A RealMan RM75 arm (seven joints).
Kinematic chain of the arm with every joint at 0, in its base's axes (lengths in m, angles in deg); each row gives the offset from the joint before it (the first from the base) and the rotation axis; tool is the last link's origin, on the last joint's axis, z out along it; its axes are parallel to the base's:
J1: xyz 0 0 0.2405 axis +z
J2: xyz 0 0 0 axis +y
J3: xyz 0 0 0.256 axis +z
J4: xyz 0 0 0 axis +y
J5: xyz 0 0 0.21 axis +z
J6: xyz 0 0 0 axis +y
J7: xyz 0 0 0.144 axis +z
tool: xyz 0 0 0
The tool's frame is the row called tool.
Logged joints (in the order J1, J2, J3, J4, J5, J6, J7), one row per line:
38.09 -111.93 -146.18 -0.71 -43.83 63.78 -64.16
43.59 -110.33 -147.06 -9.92 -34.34 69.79 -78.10
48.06 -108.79 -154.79 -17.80 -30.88 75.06 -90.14
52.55 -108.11 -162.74 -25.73 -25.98 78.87 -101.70
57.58 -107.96 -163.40 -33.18 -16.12 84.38 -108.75
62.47 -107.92 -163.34 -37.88 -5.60 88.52 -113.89
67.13 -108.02 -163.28 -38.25 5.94 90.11 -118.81
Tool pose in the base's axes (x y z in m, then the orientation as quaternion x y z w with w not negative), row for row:
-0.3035 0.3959 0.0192 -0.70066 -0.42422 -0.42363 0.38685
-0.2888 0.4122 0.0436 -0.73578 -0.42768 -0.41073 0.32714
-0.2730 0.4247 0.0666 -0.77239 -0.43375 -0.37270 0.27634
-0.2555 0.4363 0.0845 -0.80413 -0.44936 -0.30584 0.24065
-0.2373 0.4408 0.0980 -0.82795 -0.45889 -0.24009 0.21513
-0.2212 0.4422 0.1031 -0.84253 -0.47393 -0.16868 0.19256
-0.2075 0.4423 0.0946 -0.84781 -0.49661 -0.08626 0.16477
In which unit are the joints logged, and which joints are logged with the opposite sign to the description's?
The joints are logged in degrees. Opposite sign: J1, J3.
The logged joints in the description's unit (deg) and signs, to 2 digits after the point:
-38.09 -111.93 146.18 -0.71 -43.83 63.78 -64.16
-43.59 -110.33 147.06 -9.92 -34.34 69.79 -78.10
-48.06 -108.79 154.79 -17.80 -30.88 75.06 -90.14
-52.55 -108.11 162.74 -25.73 -25.98 78.87 -101.70
-57.58 -107.96 163.40 -33.18 -16.12 84.38 -108.75
-62.47 -107.92 163.34 -37.88 -5.60 88.52 -113.89
-67.13 -108.02 163.28 -38.25 5.94 90.11 -118.81

